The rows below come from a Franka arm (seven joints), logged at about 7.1 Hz.
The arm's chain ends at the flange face. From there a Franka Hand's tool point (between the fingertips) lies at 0.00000 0.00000 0.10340 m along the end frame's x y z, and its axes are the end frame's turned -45 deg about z.
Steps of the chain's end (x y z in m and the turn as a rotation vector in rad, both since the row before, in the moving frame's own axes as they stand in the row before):
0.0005 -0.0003 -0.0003 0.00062 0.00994 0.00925
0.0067 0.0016 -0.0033 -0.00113 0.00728 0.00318
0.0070 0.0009 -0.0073 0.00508 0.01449 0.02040
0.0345 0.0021 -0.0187 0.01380 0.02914 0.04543
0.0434 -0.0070 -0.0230 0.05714 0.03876 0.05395
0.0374 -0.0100 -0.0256 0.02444 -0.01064 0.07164
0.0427 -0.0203 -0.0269 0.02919 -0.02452 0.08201
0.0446 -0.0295 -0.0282 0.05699 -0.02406 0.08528
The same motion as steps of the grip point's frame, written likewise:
0.0013 0.0008 -0.0003 -0.00659 0.00747 0.00925
0.0041 0.0065 -0.0033 -0.00595 0.00435 0.00318
0.0057 0.0063 -0.0073 -0.00665 0.01384 0.02040
0.0260 0.0271 -0.0188 -0.01085 0.03036 0.04543
0.0427 0.0246 -0.0232 0.01300 0.06781 0.05395
0.0346 0.0168 -0.0256 0.02481 0.00976 0.07164
0.0450 0.0119 -0.0270 0.03798 0.00330 0.08201
0.0551 0.0049 -0.0284 0.05731 0.02329 0.08528

